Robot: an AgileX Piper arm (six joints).
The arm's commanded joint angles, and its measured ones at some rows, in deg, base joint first. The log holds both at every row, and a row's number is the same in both.
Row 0, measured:
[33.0 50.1 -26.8 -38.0 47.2 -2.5]
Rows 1 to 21, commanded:
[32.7 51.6 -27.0 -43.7 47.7 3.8]
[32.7 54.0 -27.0 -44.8 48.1 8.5]
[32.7 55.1 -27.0 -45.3 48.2 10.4]
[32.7 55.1 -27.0 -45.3 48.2 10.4]
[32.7 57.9 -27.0 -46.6 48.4 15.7]
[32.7 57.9 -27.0 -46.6 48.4 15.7]
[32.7 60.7 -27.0 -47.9 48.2 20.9]
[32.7 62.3 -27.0 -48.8 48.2 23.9]
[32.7 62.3 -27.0 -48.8 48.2 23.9]
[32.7 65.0 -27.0 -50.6 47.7 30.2]
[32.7 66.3 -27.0 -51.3 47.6 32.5]
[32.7 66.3 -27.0 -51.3 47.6 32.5]
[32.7 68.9 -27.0 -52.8 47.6 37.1]
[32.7 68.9 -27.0 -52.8 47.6 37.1]
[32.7 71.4 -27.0 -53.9 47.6 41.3]
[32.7 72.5 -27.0 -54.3 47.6 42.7]
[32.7 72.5 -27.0 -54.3 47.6 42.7]
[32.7 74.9 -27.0 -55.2 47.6 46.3]
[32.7 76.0 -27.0 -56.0 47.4 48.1]
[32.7 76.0 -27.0 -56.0 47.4 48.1]
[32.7 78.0 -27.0 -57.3 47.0 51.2]
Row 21, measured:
[33.0 75.9 -26.8 -51.5 45.4 46.4]
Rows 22 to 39, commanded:
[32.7 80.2 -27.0 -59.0 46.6 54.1]
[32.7 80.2 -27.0 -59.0 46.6 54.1]
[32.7 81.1 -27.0 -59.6 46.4 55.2]
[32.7 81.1 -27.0 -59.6 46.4 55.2]
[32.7 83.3 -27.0 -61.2 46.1 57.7]
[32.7 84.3 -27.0 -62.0 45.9 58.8]
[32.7 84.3 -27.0 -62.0 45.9 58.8]
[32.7 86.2 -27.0 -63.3 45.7 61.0]
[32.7 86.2 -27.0 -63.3 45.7 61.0]
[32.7 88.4 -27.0 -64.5 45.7 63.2]
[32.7 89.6 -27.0 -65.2 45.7 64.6]
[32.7 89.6 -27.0 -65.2 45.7 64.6]
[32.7 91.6 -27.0 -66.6 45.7 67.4]
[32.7 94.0 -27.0 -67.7 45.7 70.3]
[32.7 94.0 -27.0 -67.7 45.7 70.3]
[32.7 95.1 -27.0 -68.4 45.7 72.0]
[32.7 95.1 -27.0 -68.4 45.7 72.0]
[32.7 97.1 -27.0 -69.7 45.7 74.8]
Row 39, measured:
[33.0 95.0 -27.0 -64.9 42.1 70.5]
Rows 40 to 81, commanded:
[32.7 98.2 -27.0 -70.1 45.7 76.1]
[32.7 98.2 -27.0 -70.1 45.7 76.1]
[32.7 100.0 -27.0 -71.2 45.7 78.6]
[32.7 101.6 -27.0 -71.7 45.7 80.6]
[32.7 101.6 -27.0 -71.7 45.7 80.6]
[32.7 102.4 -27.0 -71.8 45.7 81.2]
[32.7 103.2 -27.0 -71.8 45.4 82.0]
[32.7 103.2 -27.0 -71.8 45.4 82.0]
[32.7 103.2 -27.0 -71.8 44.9 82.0]
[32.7 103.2 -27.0 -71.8 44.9 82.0]
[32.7 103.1 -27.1 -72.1 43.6 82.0]
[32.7 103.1 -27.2 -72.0 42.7 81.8]
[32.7 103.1 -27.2 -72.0 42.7 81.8]
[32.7 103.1 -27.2 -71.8 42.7 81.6]
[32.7 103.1 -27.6 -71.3 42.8 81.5]
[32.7 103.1 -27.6 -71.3 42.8 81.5]
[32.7 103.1 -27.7 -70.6 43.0 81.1]
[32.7 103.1 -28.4 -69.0 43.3 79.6]
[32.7 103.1 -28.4 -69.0 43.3 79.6]
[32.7 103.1 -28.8 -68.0 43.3 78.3]
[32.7 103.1 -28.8 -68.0 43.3 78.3]
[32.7 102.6 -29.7 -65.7 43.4 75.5]
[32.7 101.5 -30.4 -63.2 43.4 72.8]
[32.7 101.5 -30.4 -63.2 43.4 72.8]
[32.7 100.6 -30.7 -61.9 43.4 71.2]
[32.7 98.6 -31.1 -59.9 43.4 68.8]
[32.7 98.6 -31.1 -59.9 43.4 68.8]
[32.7 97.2 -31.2 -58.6 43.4 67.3]
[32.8 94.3 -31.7 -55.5 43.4 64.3]
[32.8 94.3 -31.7 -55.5 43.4 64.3]
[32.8 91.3 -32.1 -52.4 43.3 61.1]
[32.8 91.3 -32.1 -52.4 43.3 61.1]
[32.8 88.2 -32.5 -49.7 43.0 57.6]
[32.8 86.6 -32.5 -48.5 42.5 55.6]
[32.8 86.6 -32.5 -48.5 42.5 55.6]
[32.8 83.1 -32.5 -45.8 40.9 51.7]
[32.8 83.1 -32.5 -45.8 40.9 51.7]
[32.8 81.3 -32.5 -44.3 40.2 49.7]
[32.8 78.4 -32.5 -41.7 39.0 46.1]
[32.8 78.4 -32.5 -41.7 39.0 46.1]
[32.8 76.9 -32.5 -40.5 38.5 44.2]
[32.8 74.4 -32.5 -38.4 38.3 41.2]
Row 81, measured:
[33.0 77.7 -32.5 -41.5 38.7 46.4]
